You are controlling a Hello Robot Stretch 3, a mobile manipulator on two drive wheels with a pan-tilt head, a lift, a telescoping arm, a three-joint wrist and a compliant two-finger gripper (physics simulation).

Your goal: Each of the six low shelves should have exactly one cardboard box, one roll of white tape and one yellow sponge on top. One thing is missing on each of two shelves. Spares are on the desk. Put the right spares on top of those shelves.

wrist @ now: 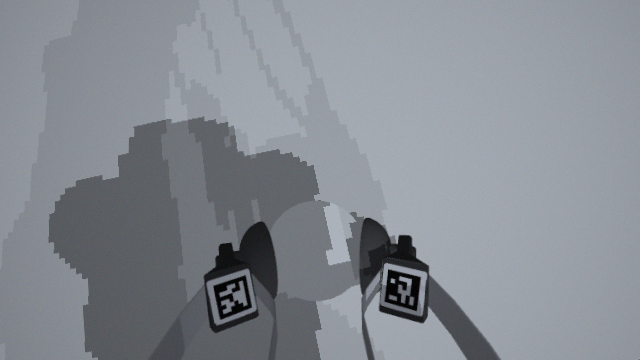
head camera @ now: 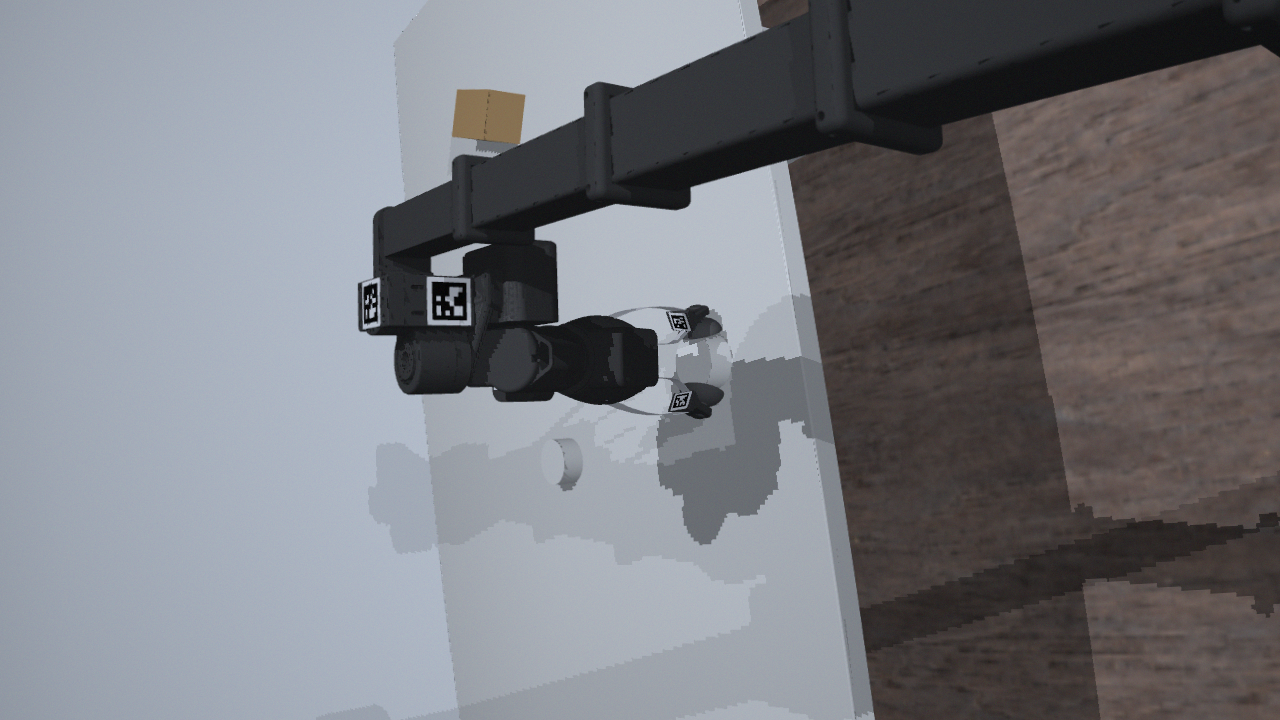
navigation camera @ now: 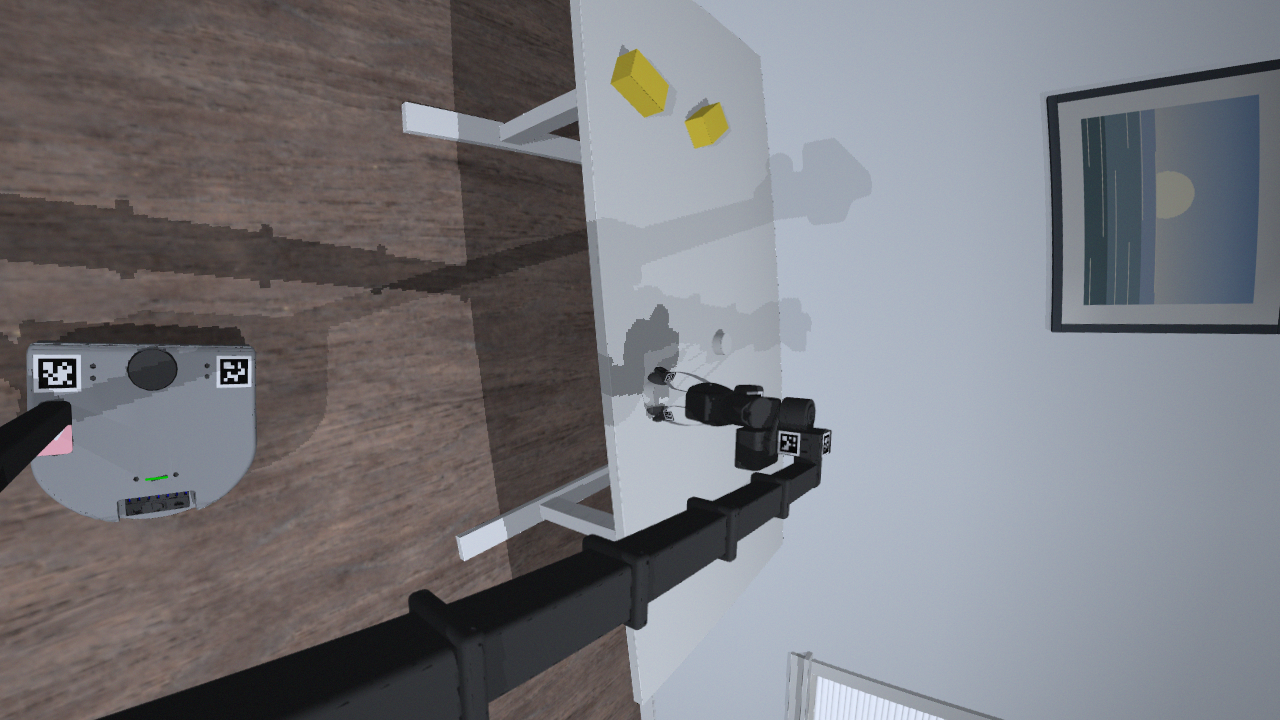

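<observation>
My gripper (head camera: pixel 702 362) (navigation camera: pixel 657 394) (wrist: pixel 314 246) is low over the desk (head camera: pixel 554 644) (navigation camera: pixel 635 179) (wrist: pixel 500 125), shut on a roll of white tape (head camera: pixel 713 356) (navigation camera: pixel 652 399) (wrist: pixel 310 240). The fingertips press on its two opposite sides. A second roll of white tape (head camera: pixel 562 462) (navigation camera: pixel 719 342) lies nearer the wall. A cardboard box (head camera: pixel 487 116) sits beyond the arm in the head view. Two yellow sponges (navigation camera: pixel 639 82) (navigation camera: pixel 707 125) lie at the desk's far end in the navigation view. The six low shelves do not show.
The telescoping arm (head camera: pixel 716 125) (navigation camera: pixel 537 608) reaches over the desk. The wall (head camera: pixel 205 358) (navigation camera: pixel 939 447) runs along its back edge, with a framed picture (navigation camera: pixel 1056 214). White desk legs (navigation camera: pixel 434 121) (navigation camera: pixel 483 532) stand on the wooden floor beside the robot base (navigation camera: pixel 170 420).
</observation>
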